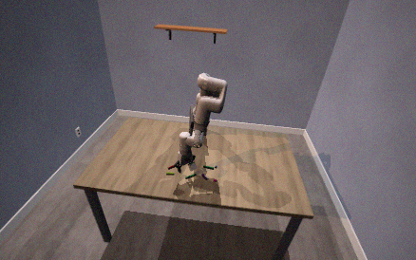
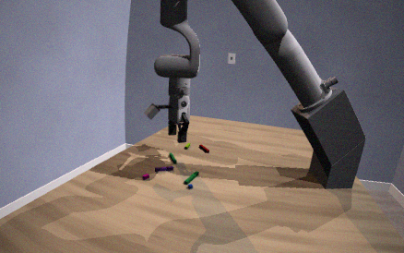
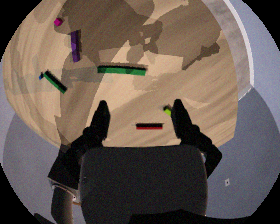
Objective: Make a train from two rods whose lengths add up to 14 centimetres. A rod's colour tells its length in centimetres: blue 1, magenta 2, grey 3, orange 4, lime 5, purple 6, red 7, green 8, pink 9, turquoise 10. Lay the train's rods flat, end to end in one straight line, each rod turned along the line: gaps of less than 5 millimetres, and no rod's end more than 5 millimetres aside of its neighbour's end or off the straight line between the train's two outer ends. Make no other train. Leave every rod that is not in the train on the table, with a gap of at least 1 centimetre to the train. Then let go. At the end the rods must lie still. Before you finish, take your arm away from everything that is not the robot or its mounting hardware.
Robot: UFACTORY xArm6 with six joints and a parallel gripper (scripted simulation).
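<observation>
Right now my hand is 50 mm past the purple rod, 130 mm to the right of it and 70 mm above it. Round my hand: magenta rod: 40 mm behind, 210 mm to the left, 70 mm below; lime rod: 20 mm ahead, 110 mm to the right, 70 mm below; red rod: 50 mm behind, 130 mm to the right, 70 mm below.
</observation>
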